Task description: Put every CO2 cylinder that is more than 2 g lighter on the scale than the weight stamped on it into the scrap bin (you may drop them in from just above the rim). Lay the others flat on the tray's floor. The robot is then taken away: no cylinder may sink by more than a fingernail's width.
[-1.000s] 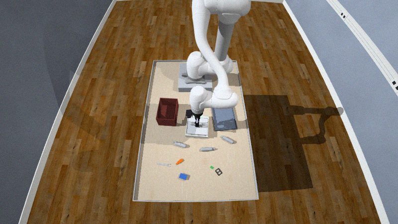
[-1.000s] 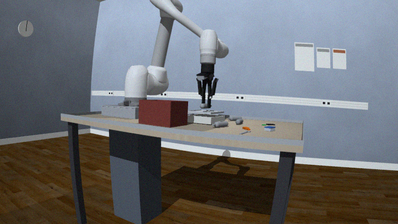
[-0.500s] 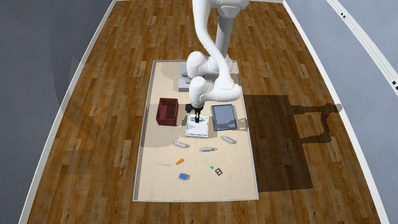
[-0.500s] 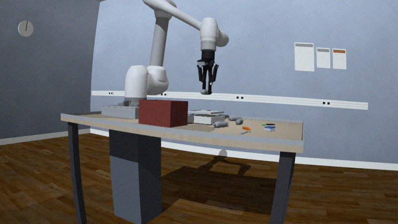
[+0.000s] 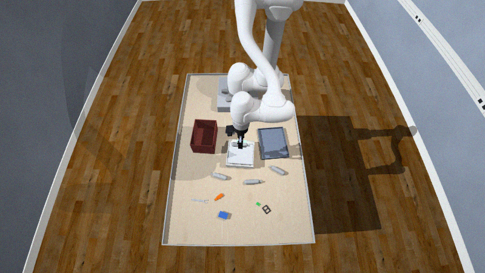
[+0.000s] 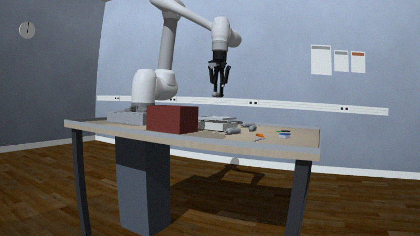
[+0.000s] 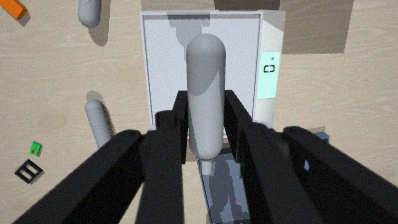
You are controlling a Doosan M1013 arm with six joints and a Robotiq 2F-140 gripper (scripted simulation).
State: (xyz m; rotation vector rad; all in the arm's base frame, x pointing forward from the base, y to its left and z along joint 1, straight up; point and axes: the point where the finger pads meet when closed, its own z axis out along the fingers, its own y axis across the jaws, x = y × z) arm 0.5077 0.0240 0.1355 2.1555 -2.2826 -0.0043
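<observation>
My gripper is now 23 cm to the right of the blue-grey tray, 20 cm above it and 11 cm past it. The rest, counted from my hand: white scale (17 cm below, 1 cm behind); orange piece (28 cm ahead, 20 cm below, 13 cm to the right); dark red scrap bin (25 cm to the right, 17 cm below, 12 cm behind).
</observation>
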